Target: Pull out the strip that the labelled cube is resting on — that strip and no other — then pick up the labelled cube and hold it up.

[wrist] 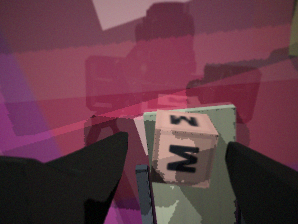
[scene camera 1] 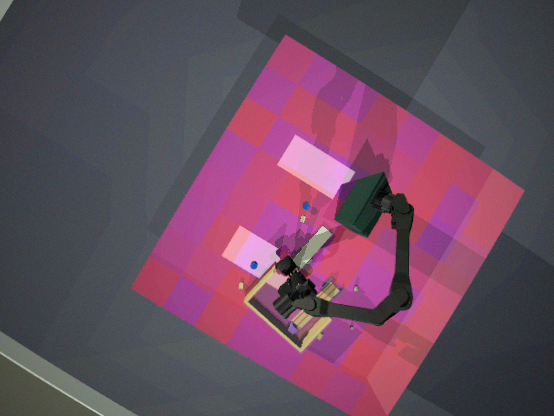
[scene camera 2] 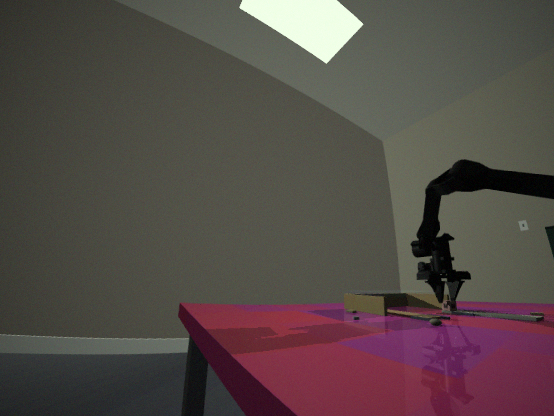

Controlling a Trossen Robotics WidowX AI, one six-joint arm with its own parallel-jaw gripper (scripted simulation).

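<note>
A labelled cube is there for me to see. So is my gripper, which I can also find in the wrist view.
</note>
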